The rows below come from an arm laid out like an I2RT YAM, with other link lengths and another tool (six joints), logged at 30 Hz.
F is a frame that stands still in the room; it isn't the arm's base.
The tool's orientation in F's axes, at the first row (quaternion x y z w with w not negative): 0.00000, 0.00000, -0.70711, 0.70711
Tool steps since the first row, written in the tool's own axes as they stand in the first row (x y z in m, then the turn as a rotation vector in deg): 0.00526, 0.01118, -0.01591, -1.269, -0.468, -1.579; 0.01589, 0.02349, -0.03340, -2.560, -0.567, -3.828; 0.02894, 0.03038, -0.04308, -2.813, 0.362, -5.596; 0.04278, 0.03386, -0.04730, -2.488, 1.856, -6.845; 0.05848, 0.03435, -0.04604, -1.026, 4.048, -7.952; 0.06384, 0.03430, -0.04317, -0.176, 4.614, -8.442; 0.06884, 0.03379, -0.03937, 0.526, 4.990, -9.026; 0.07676, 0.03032, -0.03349, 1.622, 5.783, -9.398; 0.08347, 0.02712, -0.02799, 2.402, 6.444, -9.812; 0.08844, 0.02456, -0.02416, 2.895, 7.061, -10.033; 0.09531, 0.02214, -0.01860, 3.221, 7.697, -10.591; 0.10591, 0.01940, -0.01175, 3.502, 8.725, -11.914
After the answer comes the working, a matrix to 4 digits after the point.
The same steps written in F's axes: 0.01118, -0.00526, -0.01591, -0.468, 1.269, -1.579; 0.02349, -0.01589, -0.03340, -0.567, 2.560, -3.828; 0.03038, -0.02894, -0.04308, 0.362, 2.813, -5.596; 0.03386, -0.04278, -0.04730, 1.856, 2.488, -6.845; 0.03435, -0.05848, -0.04604, 4.048, 1.026, -7.952; 0.03430, -0.06384, -0.04317, 4.614, 0.176, -8.442; 0.03379, -0.06884, -0.03937, 4.990, -0.526, -9.026; 0.03032, -0.07676, -0.03349, 5.783, -1.622, -9.398; 0.02712, -0.08347, -0.02799, 6.444, -2.402, -9.812; 0.02456, -0.08844, -0.02416, 7.061, -2.895, -10.033; 0.02214, -0.09531, -0.01860, 7.697, -3.221, -10.591; 0.01940, -0.10591, -0.01175, 8.725, -3.502, -11.914
The tool's axes in the first row as the columns of a matrix, in F's axes (rounded; the answer above uses it unrounded):
0.0000, 1.0000, 0.0000
-1.0000, 0.0000, 0.0000
0.0000, 0.0000, 1.0000

